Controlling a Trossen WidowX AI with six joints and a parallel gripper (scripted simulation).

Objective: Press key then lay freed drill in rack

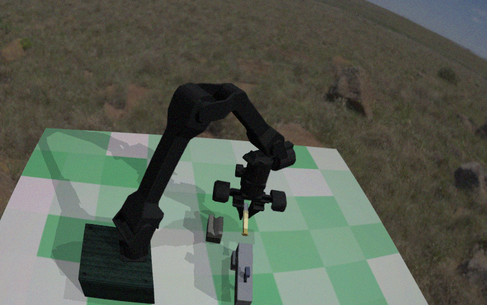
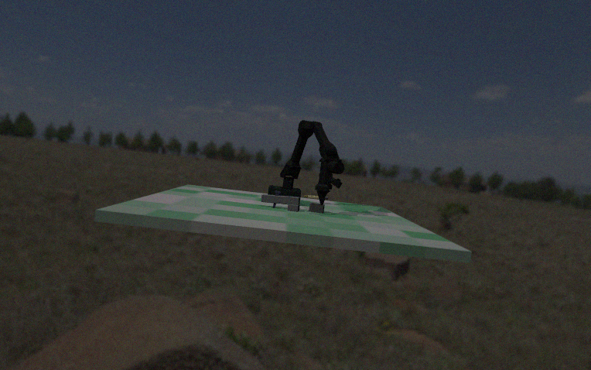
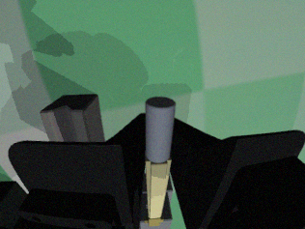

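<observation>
Now: the rack 80 mm behind my gripper tip, 10 mm to the right of it and 30 mm below it. Round my gripper tip: blue key: 60 mm behind, 210 mm to the right; then drill: 10 mm behind, 40 mm to the right, 30 mm above; then grey housing block: 60 mm behind, 190 mm to the right, 10 mm below.
</observation>
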